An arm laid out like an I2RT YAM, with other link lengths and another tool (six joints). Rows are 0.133 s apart.
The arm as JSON. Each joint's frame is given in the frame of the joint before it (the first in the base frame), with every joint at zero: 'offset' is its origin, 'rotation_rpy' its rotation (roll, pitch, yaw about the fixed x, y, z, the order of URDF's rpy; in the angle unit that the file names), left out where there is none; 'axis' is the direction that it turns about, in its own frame. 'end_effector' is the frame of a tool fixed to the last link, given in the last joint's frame.
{
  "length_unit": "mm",
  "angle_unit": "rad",
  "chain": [
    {
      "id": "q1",
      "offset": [
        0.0,
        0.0,
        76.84
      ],
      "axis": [
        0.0,
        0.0,
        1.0
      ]
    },
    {
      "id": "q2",
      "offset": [
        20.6,
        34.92,
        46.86
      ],
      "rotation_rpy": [
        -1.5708,
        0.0,
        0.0
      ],
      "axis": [
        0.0,
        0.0,
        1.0
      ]
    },
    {
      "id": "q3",
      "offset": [
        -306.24,
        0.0,
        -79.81
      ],
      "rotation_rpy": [
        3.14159,
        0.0,
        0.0
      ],
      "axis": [
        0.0,
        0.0,
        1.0
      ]
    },
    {
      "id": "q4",
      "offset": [
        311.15,
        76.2,
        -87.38
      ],
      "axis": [
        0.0,
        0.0,
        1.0
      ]
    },
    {
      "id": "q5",
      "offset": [
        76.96,
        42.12,
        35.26
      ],
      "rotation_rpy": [
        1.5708,
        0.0,
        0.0
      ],
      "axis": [
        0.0,
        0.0,
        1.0
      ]
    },
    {
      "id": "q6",
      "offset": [
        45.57,
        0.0,
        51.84
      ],
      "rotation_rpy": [
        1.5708,
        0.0,
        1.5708
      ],
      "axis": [
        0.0,
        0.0,
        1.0
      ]
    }
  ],
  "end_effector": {
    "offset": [
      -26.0,
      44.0,
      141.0
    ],
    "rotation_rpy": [
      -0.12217,
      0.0,
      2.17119
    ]
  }
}
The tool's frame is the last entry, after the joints.
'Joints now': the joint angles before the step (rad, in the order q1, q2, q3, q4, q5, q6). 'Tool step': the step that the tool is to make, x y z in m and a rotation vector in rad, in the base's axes. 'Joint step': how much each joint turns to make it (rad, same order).
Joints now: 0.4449, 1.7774, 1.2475, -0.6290, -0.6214, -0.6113
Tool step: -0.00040, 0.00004, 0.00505, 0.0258, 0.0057, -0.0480
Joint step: -0.0075, -0.0309, -0.0327, 0.0419, -0.0064, 0.0586
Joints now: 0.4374, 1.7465, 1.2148, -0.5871, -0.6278, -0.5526
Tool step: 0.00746, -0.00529, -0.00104, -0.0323, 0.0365, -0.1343
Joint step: -0.0064, -0.0141, -0.0137, 0.0257, 0.0700, 0.1303
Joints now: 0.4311, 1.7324, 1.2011, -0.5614, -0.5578, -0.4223
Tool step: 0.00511, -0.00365, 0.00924, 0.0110, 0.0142, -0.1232
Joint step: -0.0103, -0.0447, -0.0304, 0.0409, 0.0409, 0.1240
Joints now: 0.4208, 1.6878, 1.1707, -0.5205, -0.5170, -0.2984
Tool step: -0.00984, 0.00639, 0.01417, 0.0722, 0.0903, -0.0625
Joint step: -0.0099, -0.0216, -0.0089, -0.0066, -0.0613, 0.1143
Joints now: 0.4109, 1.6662, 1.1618, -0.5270, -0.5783, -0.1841
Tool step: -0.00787, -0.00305, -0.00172, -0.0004, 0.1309, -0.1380
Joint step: -0.0074, -0.0120, -0.0225, -0.0213, 0.0208, 0.1647
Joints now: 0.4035, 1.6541, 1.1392, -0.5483, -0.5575, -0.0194
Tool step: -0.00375, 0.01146, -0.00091, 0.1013, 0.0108, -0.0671
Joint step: 0.0020, -0.0426, -0.1029, 0.1627, -0.0460, 0.1318
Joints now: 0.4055, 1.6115, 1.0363, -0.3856, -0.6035, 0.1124
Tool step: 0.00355, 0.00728, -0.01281, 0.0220, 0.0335, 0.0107
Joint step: 0.0010, 0.0557, 0.0068, 0.0347, -0.0330, 0.0135
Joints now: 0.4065, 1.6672, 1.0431, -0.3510, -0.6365, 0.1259
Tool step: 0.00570, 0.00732, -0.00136, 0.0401, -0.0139, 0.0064
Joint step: 0.0004, 0.0194, -0.0066, 0.0647, -0.0290, 0.0166
